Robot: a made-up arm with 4 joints. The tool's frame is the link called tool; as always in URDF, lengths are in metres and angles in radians.
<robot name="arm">
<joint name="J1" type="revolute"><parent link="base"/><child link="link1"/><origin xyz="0.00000 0.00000 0.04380" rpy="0.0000 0.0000 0.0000"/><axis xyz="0 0 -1"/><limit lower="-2.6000" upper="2.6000"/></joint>
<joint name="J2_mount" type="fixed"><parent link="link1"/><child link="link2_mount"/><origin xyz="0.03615 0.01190 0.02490" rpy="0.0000 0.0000 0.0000"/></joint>
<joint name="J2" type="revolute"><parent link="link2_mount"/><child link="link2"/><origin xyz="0.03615 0.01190 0.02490" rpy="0.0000 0.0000 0.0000"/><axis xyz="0 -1 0"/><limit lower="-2.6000" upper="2.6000"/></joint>
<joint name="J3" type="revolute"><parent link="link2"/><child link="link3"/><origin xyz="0.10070 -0.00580 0.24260" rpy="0.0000 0.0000 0.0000"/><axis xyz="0 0 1"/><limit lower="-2.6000" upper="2.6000"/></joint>
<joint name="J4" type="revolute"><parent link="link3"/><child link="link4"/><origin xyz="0.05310 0.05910 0.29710" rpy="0.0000 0.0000 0.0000"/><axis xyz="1 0 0"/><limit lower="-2.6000" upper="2.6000"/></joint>
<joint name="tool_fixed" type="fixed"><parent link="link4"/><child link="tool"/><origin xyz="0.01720 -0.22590 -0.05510" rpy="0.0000 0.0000 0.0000"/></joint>
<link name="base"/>
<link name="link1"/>
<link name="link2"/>
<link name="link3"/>
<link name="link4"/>
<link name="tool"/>
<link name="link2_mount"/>
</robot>
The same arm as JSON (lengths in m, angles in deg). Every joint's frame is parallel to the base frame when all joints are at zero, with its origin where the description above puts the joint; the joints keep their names.
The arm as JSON. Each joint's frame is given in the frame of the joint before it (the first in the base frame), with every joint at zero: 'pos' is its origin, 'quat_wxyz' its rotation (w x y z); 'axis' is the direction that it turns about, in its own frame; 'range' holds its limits. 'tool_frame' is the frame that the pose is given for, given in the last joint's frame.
{
  "length_unit": "m",
  "angle_unit": "deg",
  "joints": [
    {
      "joint": "J1",
      "pos": [
        0.0,
        0.0,
        0.0438
      ],
      "quat_wxyz": [
        1.0,
        0.0,
        0.0,
        0.0
      ],
      "axis": [
        0.0,
        0.0,
        -1.0
      ],
      "range": [
        -148.97,
        148.97
      ]
    },
    {
      "joint": "J2",
      "pos": [
        0.0723,
        0.0238,
        0.0498
      ],
      "quat_wxyz": [
        1.0,
        0.0,
        0.0,
        0.0
      ],
      "axis": [
        0.0,
        -1.0,
        0.0
      ],
      "range": [
        -148.97,
        148.97
      ]
    },
    {
      "joint": "J3",
      "pos": [
        0.1007,
        -0.0058,
        0.2426
      ],
      "quat_wxyz": [
        1.0,
        0.0,
        0.0,
        0.0
      ],
      "axis": [
        0.0,
        0.0,
        1.0
      ],
      "range": [
        -148.97,
        148.97
      ]
    },
    {
      "joint": "J4",
      "pos": [
        0.0531,
        0.0591,
        0.2971
      ],
      "quat_wxyz": [
        1.0,
        0.0,
        0.0,
        0.0
      ],
      "axis": [
        1.0,
        0.0,
        0.0
      ],
      "range": [
        -148.97,
        148.97
      ]
    }
  ],
  "tool_frame": {
    "pos": [
      0.0172,
      -0.2259,
      -0.0551
    ],
    "quat_wxyz": [
      1.0,
      0.0,
      0.0,
      0.0
    ]
  }
}

